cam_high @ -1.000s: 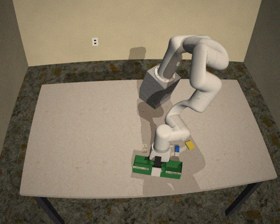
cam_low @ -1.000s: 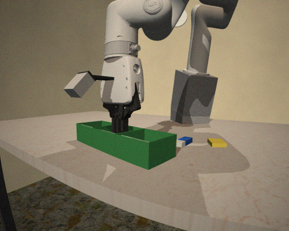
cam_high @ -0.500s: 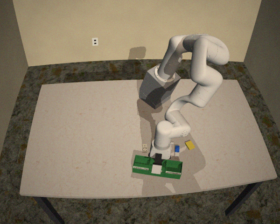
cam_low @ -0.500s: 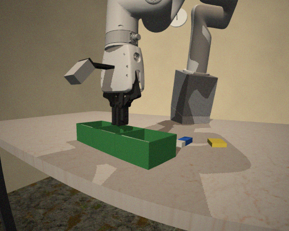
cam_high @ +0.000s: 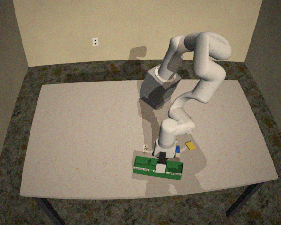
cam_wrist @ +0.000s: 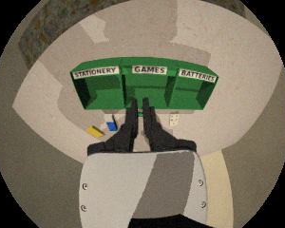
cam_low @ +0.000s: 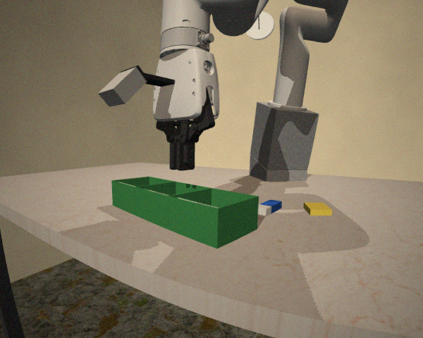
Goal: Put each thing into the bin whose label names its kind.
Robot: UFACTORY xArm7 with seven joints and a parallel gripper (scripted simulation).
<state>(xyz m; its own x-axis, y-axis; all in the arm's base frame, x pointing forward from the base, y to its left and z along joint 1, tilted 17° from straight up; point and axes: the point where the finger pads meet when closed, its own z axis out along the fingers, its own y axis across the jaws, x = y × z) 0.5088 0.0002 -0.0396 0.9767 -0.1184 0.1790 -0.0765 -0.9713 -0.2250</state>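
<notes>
Right now my hand is 9 cm past the green stick, 9 cm above it and 1 cm to the right of it. Round my hand: brown piece: 14 cm behind, 9 cm below, 3 cm to the left; white domino: 12 cm behind, 9 cm below, 8 cm to the right; blue-and-white block: 11 cm behind, 9 cm to the left, 9 cm below.
</notes>
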